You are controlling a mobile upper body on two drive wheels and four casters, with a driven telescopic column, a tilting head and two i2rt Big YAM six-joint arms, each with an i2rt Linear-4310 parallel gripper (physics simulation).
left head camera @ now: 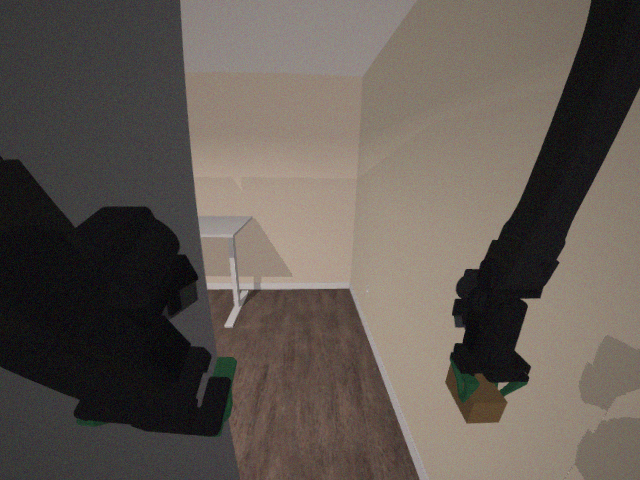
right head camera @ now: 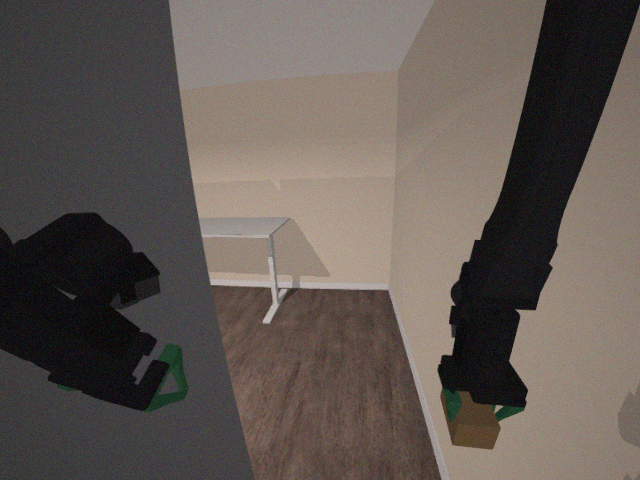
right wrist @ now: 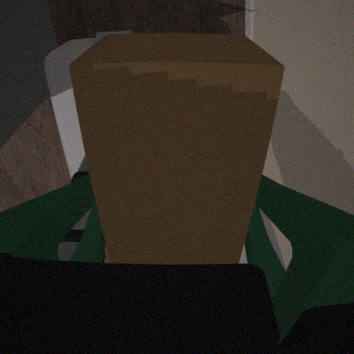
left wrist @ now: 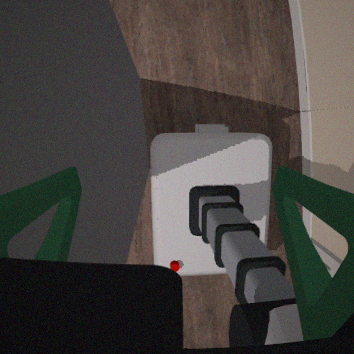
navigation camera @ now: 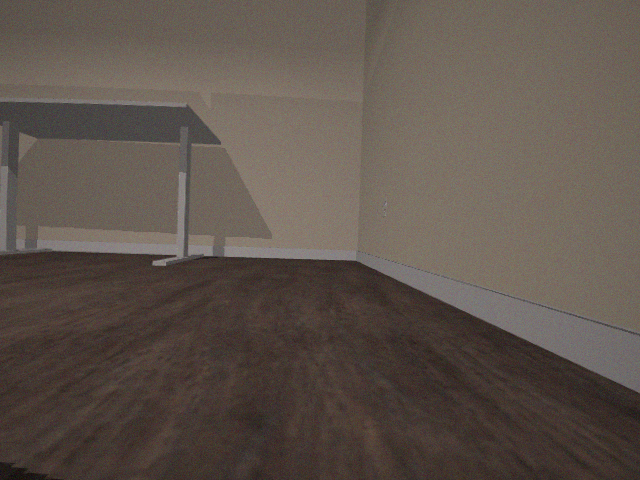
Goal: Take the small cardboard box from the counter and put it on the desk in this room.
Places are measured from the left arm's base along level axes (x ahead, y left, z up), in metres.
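Pixels of known places: left gripper, between the fingertips: (left head camera: 190, 408) (right head camera: 156, 387) (left wrist: 176, 177); right gripper, between the fingertips: (left head camera: 477, 399) (right head camera: 469, 420) (right wrist: 174, 176).
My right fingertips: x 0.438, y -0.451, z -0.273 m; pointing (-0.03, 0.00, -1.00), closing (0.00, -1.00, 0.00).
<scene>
Behind a point stands the place of what it marks.
The small brown cardboard box (left head camera: 485, 405) @(x 0.408, y -0.442, z -0.252 m) (right head camera: 475, 423) @(x 0.412, y -0.446, z -0.246 m) (right wrist: 180, 160) @(x 0.466, y -0.453, z -0.246 m) is held between the green fingers of my right gripper (right wrist: 174, 176) @(x 0.438, y -0.451, z -0.273 m), which is shut on it at the right of both head views. My left gripper (left wrist: 176, 177) @(x 0.317, y -0.012, z -0.149 m) is open, its green fingers wide apart with no thing between them; it is at the lower left of the head views. The white desk (left head camera: 222, 225) @(x 2.385, y 0.805, z -0.460 m) (right head camera: 242, 226) @(x 2.363, y 1.003, z -0.460 m) (navigation camera: 93, 103) @(x 2.046, y 1.127, z -0.481 m) stands ahead near the far wall, to the left. Its left part is hidden behind a dark grey surface in the head views. The counter does not show.
A tall dark grey surface (left head camera: 103, 103) @(x 0.384, y 0.073, z 0.184 m) (right head camera: 93, 103) @(x 0.401, y 0.075, z 0.216 m) (left wrist: 60, 100) @(x 0.363, y 0.071, z -0.233 m) rises close on the left. A beige wall (left head camera: 439, 206) @(x 1.219, y -0.687, z -0.045 m) (right head camera: 465, 155) @(x 1.310, y -0.679, z 0.146 m) (navigation camera: 506, 155) @(x 1.119, y -0.695, z -0.967 m) runs along the right, close to my right arm. The brown wooden floor (left head camera: 310, 387) @(x 1.454, y -0.103, z -1.410 m) (navigation camera: 310, 361) @(x 0.856, y -0.213, z -1.410 m) runs between them towards the far wall (left head camera: 289, 129) @(x 2.929, y 0.221, z 0.476 m).
</scene>
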